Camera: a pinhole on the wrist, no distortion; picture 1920 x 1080 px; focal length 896.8 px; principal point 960.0 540.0 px. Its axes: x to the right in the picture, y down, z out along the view. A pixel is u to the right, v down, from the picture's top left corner.
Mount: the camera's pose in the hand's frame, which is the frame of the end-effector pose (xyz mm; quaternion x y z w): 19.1 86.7 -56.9 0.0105 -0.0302 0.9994 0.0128
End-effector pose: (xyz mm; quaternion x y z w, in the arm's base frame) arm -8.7 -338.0 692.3 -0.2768 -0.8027 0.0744 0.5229
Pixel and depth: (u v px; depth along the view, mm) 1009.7 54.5 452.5
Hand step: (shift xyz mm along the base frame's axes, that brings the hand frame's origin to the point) -252.4 329.1 -298.0
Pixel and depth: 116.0 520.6 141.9
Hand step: -90.3 160.2 56.1
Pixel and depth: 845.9 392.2 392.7
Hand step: -274.8 204.0 -138.1
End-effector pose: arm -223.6 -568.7 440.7 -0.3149 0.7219 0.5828 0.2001
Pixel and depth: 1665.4 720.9 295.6
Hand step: 121.6 279.9 90.2
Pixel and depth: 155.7 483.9 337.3
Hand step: -313.6 202.4 -224.6
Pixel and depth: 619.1 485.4 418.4
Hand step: -220.0 315.7 -149.9
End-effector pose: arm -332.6 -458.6 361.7 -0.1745 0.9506 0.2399 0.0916
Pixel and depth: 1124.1 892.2 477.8
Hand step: 143.6 113.7 -394.0
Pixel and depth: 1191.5 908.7 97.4
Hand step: -7.4 54.4 -14.5
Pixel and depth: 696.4 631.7 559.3
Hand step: -130.4 178.7 -482.4
